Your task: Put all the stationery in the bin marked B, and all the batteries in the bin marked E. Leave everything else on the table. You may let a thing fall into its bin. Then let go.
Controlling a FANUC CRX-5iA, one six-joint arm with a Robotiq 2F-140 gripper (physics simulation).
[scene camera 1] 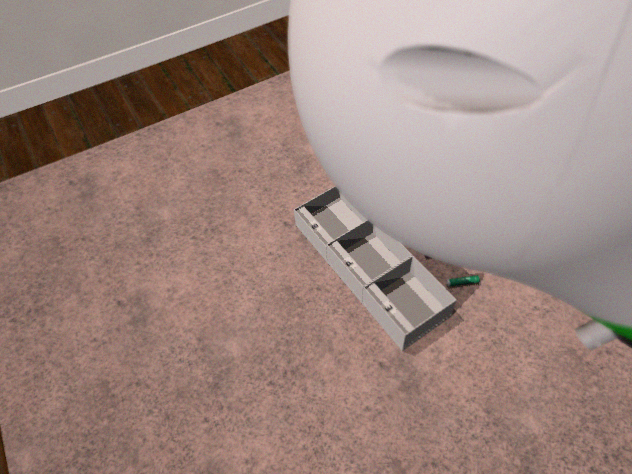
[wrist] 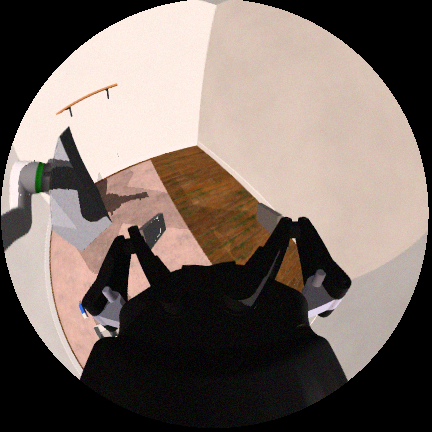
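Seen in the pictures: gripper, fingertip midpoint: (wrist: 209, 216); arm's base at its link origin: (wrist: 53, 177).
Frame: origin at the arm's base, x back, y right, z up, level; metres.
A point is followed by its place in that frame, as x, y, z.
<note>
A row of three joined grey bins (scene camera 1: 365, 294) @[-0.617, -0.004, -0.289] stands on the table, their insides empty where they show. Each has a small mark on its rim, too blurred to read surely. A short green cylinder (scene camera 1: 463, 281) @[-0.492, -0.065, -0.315] lies just right of the nearest bin; its kind is unclear. A dark bit of something (scene camera 1: 427, 256) @[-0.498, -0.003, -0.318] shows beside the bins at the arm's edge. My gripper (wrist: 209, 216) @[-0.561, -0.390, 0.017] is wide open with nothing between its fingers, tilted towards the walls and floor. It does not show in the scene view. In the wrist view, a small blue and white thing (wrist: 82, 310) @[-0.433, 0.203, -0.311] lies beyond the left finger.
A large white arm part (scene camera 1: 459, 153) @[-0.798, -0.210, 0.253] hides the upper right of the scene view and whatever is behind it. The speckled pink table top (scene camera 1: 153, 306) @[-0.841, 0.188, -0.324] (wrist: 175, 245) @[-0.433, -0.363, -0.325] borders a wooden floor (scene camera 1: 102, 122) (wrist: 225, 210). A grey and black panel (wrist: 75, 215) @[-0.155, -0.051, -0.146] stands at the left in the wrist view.
</note>
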